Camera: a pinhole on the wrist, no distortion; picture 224 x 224 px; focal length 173.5 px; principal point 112.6 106.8 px. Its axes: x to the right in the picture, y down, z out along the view. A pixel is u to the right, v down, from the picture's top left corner.
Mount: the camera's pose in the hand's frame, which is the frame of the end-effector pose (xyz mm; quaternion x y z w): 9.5 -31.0 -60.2 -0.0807 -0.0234 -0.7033 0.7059
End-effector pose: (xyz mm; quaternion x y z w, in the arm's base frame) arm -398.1 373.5 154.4 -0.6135 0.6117 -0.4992 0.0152
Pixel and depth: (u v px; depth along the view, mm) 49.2 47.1 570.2
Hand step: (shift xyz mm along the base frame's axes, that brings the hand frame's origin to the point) 152.0 -244.8 -491.8
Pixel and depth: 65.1 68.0 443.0
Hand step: 131.6 -214.0 -313.4
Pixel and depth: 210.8 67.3 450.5
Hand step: 443.9 -158.5 -110.9
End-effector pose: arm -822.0 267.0 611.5 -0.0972 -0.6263 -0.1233 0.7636
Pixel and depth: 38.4 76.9 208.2
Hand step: -100.5 125.0 16.9
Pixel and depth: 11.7 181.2 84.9
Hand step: 6.6 29.3 53.9
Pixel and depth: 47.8 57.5 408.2
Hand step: -265.1 275.9 -7.4
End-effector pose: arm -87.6 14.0 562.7 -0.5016 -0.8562 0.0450 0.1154
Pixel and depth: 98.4 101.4 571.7
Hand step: -54.2 100.6 -496.2
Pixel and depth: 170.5 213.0 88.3
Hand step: -79.9 39.2 -6.1
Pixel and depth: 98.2 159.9 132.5
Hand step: -45.0 54.7 -54.2
